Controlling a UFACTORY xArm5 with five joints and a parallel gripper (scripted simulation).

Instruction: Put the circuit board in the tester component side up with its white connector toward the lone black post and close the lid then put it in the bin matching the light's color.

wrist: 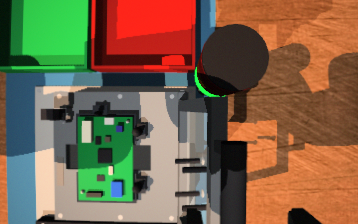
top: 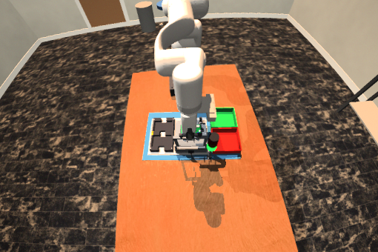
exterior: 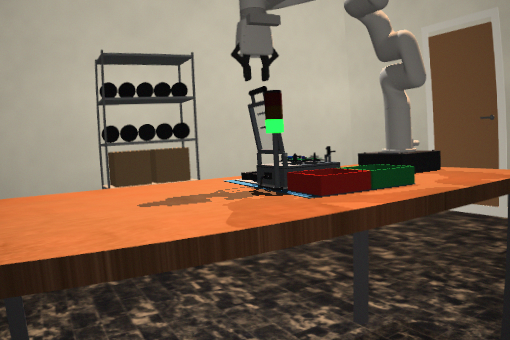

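My gripper is now 130 mm past the green circuit board, 10 mm to the right of it and 240 mm above it. From my hand the other things lie so: red bin: 70 mm behind, 210 mm to the left, 300 mm below; tester lid: 20 mm behind, 130 mm below; green bin: 220 mm behind, 220 mm to the left, 300 mm below.
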